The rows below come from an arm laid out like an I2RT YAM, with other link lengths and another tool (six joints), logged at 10 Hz.
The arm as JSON. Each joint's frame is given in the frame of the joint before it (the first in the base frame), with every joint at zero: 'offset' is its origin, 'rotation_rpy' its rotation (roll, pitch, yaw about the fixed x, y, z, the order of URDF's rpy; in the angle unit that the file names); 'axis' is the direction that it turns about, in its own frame. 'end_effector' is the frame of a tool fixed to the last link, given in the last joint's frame.
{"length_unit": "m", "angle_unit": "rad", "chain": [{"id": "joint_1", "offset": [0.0, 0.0, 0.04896], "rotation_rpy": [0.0, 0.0, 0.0], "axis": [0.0, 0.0, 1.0]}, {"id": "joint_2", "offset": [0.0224, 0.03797, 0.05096], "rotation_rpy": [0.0, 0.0, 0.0], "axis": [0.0, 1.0, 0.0]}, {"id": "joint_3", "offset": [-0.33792, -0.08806, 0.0], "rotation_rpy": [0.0, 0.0, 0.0], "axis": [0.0, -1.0, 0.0]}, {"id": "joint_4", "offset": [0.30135, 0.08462, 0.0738], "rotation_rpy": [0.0, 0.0, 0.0], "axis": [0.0, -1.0, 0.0]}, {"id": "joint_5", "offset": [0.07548, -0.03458, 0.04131], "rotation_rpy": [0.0, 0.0, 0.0], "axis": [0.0, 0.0, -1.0]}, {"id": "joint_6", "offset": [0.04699, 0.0, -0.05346], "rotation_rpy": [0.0, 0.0, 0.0], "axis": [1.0, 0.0, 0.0]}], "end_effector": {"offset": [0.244, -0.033, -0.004], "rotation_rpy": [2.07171, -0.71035, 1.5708]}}
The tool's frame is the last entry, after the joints.
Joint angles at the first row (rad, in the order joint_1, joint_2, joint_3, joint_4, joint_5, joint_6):
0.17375, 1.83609, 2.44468, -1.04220, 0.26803, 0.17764
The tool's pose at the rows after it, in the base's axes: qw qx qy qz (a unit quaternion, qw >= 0); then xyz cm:
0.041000, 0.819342, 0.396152, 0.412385, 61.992, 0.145, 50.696
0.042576, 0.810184, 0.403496, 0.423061, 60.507, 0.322, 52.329
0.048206, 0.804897, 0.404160, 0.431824, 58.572, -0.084, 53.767
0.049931, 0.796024, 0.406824, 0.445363, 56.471, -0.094, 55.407
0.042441, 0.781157, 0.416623, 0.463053, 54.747, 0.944, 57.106
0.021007, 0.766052, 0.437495, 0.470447, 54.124, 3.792, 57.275
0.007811, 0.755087, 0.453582, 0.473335, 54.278, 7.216, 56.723
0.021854, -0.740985, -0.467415, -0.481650, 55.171, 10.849, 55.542
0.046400, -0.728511, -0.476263, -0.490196, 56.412, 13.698, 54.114
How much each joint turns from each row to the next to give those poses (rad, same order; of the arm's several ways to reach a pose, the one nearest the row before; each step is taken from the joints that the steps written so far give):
-0.00029, -0.03096, -0.00655, -0.00245, -0.00817, -0.00431
0.00066, -0.04481, -0.02192, 0.00535, -0.01472, -0.01239
-0.00069, -0.05681, -0.03921, 0.00651, 0.00068, -0.00749
0.00227, -0.06126, -0.03882, 0.00940, -0.00836, -0.00350
0.01043, -0.04759, -0.01929, 0.00806, -0.02743, 0.00142
0.03739, -0.02117, -0.02112, 0.00789, -0.03208, 0.00887
0.07242, -0.00840, -0.04281, 0.03616, 0.02288, 0.01340
0.04252, -0.00461, -0.06631, 0.06693, -0.02896, 0.03122
0.02250, -0.00490, -0.08292, 0.08851, -0.03357, 0.02571

